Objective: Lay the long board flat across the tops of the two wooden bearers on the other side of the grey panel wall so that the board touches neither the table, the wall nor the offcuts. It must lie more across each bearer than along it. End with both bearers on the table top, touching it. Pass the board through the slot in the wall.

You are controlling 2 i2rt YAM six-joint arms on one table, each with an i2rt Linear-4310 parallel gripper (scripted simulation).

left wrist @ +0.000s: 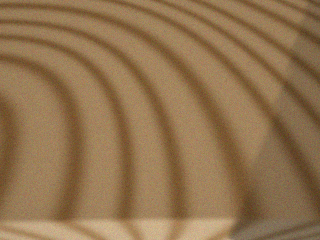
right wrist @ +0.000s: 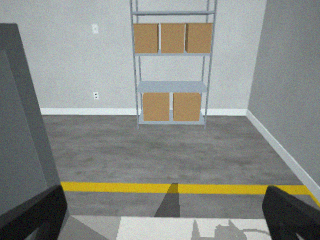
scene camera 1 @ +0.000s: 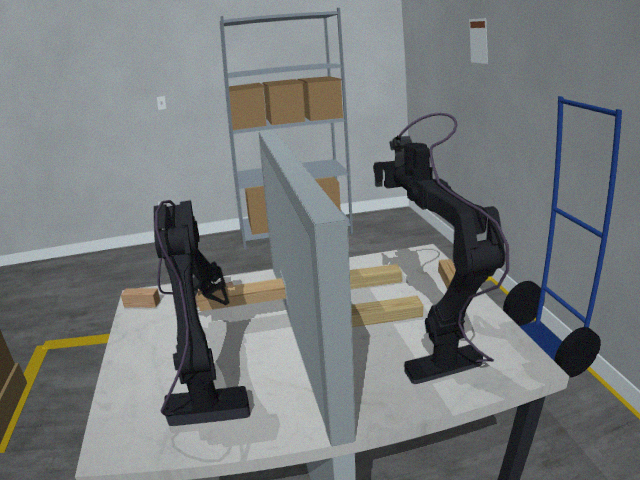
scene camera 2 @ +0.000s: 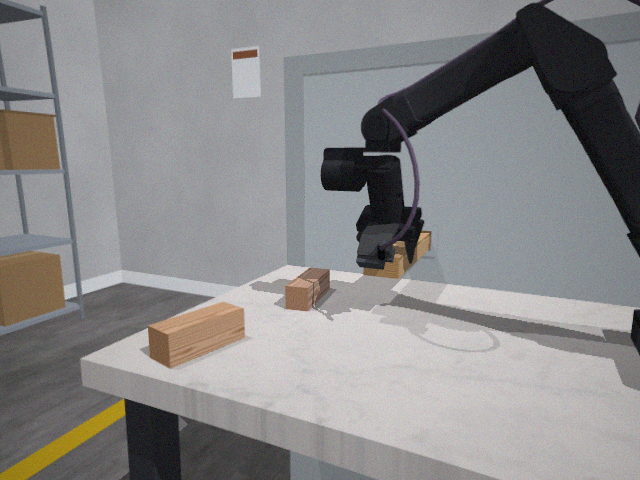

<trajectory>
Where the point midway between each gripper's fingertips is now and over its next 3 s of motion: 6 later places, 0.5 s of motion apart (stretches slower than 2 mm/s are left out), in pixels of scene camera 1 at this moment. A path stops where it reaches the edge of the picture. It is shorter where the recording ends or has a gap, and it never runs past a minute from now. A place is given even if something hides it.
My left gripper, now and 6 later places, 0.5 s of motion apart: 227, 298; 230, 297; 233, 296; 235, 296; 240, 296; 248, 295; 255, 294
My right gripper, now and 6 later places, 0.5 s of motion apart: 389, 165; 379, 183; 358, 211; 343, 240; 331, 266; 326, 273; 324, 274
</trajectory>
